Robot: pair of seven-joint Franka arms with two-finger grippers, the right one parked.
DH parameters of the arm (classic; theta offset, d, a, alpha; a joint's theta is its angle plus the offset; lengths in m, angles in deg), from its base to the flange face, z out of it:
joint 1: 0 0.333 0 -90
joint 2: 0 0 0 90
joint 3: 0 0.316 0.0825 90
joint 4: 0 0 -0.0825 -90
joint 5: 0 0.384 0 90
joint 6: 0 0 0.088 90
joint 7: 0 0.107 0 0
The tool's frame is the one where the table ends.
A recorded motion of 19 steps. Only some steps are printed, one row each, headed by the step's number.
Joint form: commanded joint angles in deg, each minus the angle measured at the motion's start. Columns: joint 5, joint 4, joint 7, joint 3, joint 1, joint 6, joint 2.
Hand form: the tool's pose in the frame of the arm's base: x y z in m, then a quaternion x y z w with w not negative. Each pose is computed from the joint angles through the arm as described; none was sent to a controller.
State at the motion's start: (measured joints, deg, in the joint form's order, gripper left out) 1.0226 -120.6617 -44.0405 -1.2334 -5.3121 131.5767 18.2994
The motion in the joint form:
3: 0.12 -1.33 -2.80 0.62 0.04 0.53 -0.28
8: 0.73 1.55 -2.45 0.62 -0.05 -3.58 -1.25
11: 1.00 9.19 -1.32 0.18 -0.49 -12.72 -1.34
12: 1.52 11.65 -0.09 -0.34 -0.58 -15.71 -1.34
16: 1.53 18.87 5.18 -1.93 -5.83 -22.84 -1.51
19: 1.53 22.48 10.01 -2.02 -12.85 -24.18 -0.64
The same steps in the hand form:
3: 0.5557 -0.0569 0.2487 -0.93701 -0.34241 0.05940 0.03530
8: 0.5659 -0.0582 0.2727 -0.93918 -0.33583 0.05951 0.04022
11: 0.5882 -0.0685 0.3170 -0.94384 -0.31948 0.06961 0.04747
12: 0.5936 -0.0745 0.3317 -0.94891 -0.30267 0.07266 0.05178
16: 0.5976 -0.1468 0.3802 -0.97524 -0.20359 0.07094 0.04932
19: 0.5863 -0.2233 0.3975 -0.99200 -0.10210 0.05931 0.04475

